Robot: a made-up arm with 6 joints.
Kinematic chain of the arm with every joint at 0, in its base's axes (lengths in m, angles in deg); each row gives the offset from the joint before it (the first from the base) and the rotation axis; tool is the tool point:
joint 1: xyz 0 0 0.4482 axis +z
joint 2: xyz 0.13 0 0 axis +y
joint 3: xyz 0 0 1.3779 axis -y
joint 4: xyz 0 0 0.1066 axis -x
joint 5: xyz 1.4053 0 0 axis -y
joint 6: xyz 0.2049 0 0 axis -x
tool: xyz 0 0 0
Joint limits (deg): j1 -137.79..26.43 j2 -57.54..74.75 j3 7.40..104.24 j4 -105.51..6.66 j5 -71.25..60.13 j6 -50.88..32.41
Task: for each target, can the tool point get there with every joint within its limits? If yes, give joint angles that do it. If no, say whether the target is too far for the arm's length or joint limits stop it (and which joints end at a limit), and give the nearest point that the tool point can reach.
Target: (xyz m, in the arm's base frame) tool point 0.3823 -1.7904 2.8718
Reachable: yes | joints -78.04 26.17 69.81 -56.52 -0.99 -32.85
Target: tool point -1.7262 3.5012 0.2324
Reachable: no: too far | nearest point -1.1303 2.2926 1.3922 | short by 1.778 m
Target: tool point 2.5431 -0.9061 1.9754
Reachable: yes | joints -19.24 57.18 82.29 -86.84 4.91 11.45
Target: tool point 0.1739 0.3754 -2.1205
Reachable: no: joint limits stop it (at a limit: joint 1, joint 2, joint 3) | nearest point 1.7372 0.8876 -0.5850 | short by 2.250 m
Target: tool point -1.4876 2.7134 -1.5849
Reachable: no: too far | nearest point -1.2275 2.2389 1.3890 | short by 3.023 m
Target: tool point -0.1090 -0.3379 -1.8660
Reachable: no: joint limits stop it (at a limit: joint 2, joint 3, joint 5) | nearest point -0.5972 -1.8513 -0.5807 | short by 2.045 m
